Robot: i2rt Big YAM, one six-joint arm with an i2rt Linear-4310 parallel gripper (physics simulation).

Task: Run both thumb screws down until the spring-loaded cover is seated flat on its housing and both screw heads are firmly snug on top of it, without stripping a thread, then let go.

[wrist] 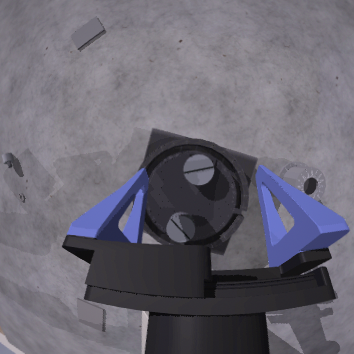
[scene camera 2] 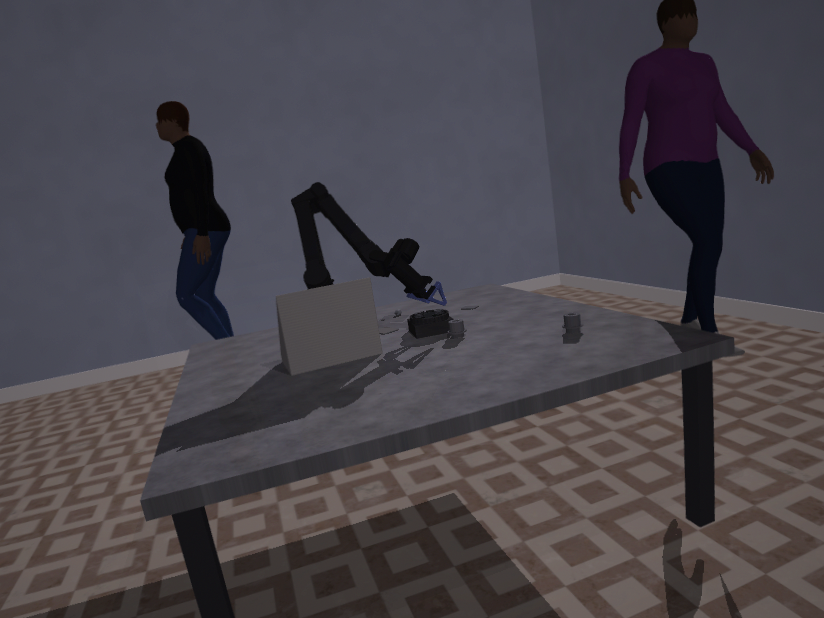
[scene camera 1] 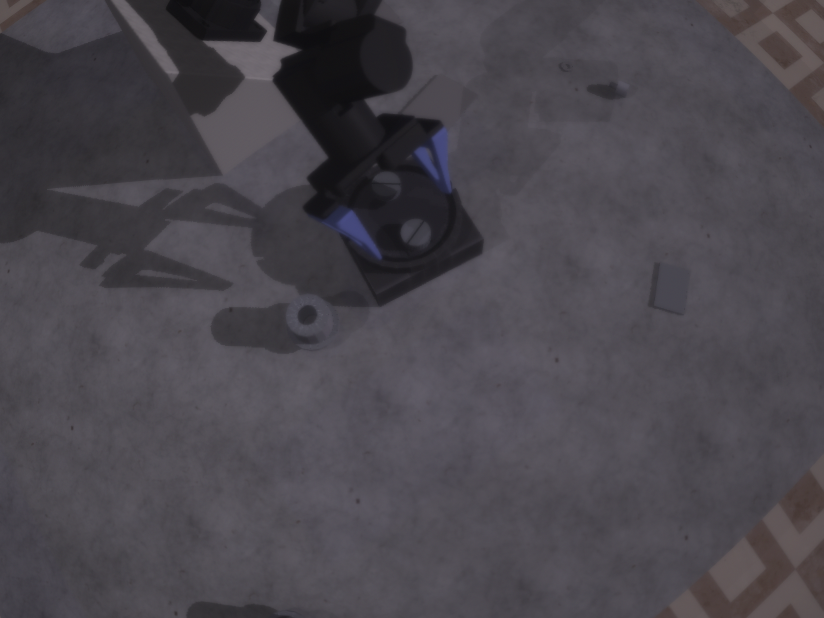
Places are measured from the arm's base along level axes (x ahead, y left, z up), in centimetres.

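Pixels of known places: gripper, fingertip midpoint: [wrist: 201, 171] [scene camera 2: 437, 303] [scene camera 1: 413, 224]; arm's base at its link origin: [scene camera 2: 325, 318] [scene camera 1: 214, 24].
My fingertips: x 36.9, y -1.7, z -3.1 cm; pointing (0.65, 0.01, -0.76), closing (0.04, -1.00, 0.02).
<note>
For each thing: its middle in the pictures, then the offset to it from my fingertips. "spot": a spot on its surface instead.
- dark square housing at the middle of its body: [scene camera 1: 402, 222] [wrist: 189, 192] [scene camera 2: 430, 322] dy +1.0, dx -3.1, dz -5.9 cm
- table with the round dark cover, body centre: [scene camera 1: 401, 216] [wrist: 189, 195] [scene camera 2: 429, 318] dy +1.0, dx -3.1, dz -4.4 cm
- screw head at a spot on its surface: [wrist: 199, 169] [scene camera 1: 414, 232] spot: dy +0.1, dx +0.0, dz -2.2 cm
- grey knurled cylinder at the middle of its body: [scene camera 1: 311, 322] [wrist: 298, 182] [scene camera 2: 456, 328] dy -13.2, dx -1.8, dz -6.2 cm
- flat grey block at the middle of its body: [scene camera 1: 671, 288] [wrist: 86, 32] dy +18.3, dx +23.0, dz -8.5 cm
- small round part at the middle of its body: [scene camera 1: 618, 87] [wrist: 8, 160] dy +35.5, dx +1.3, dz -7.7 cm
The dark square housing [scene camera 1: 425, 276] [scene camera 2: 427, 325] [wrist: 159, 136] stands on the table with the round dark cover [scene camera 1: 399, 216] [wrist: 195, 200] inside its ring. Two grey slotted screw heads show on the cover: one screw head [scene camera 1: 415, 233] [wrist: 199, 169] is farther from the arm, the other screw head [scene camera 1: 385, 185] [wrist: 180, 227] is nearer to it and partly behind the gripper body in the wrist view. How far down each screw sits cannot be told. My gripper [scene camera 1: 415, 224] [scene camera 2: 427, 302] [wrist: 201, 171] is open and empty, its blue fingers wide apart above the housing, either side of the cover.
A grey knurled cylinder [scene camera 1: 310, 321] [scene camera 2: 455, 327] stands close beside the housing; another cylinder [scene camera 2: 571, 320] stands farther off. A flat grey block [scene camera 1: 671, 288] [wrist: 88, 34] and a small round part [scene camera 1: 620, 89] lie on the table. A pale wedge-shaped panel [scene camera 2: 329, 325] stands near the arm's base.
</note>
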